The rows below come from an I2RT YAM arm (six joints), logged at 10 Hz.
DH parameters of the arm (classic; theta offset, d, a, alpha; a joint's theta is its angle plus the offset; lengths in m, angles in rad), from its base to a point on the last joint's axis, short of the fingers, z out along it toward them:
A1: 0 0.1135 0.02 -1.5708
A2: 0 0 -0.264 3.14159
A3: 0.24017 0 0.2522 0
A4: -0.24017 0 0.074 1.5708
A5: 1.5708 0 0 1.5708
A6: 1.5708 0.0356 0 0
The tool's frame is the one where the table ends.
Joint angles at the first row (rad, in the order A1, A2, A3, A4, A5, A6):
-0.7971, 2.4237, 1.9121, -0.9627, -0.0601, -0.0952
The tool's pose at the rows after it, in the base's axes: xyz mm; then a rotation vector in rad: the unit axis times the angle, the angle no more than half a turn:
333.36 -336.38 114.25 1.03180 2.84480 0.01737
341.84 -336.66 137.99 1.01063 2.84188 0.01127
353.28 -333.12 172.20 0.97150 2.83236 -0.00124
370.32 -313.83 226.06 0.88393 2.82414 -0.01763
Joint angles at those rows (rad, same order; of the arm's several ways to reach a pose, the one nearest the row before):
-0.7944, 2.4233, 1.9266, -0.9748, -0.0601, -0.0956
-0.7822, 2.4233, 2.0223, -1.0595, -0.0601, -0.0956
-0.7605, 2.4233, 2.1574, -1.1705, -0.0605, -0.0956
-0.7074, 2.4233, 2.3695, -1.3445, -0.0605, -0.0956

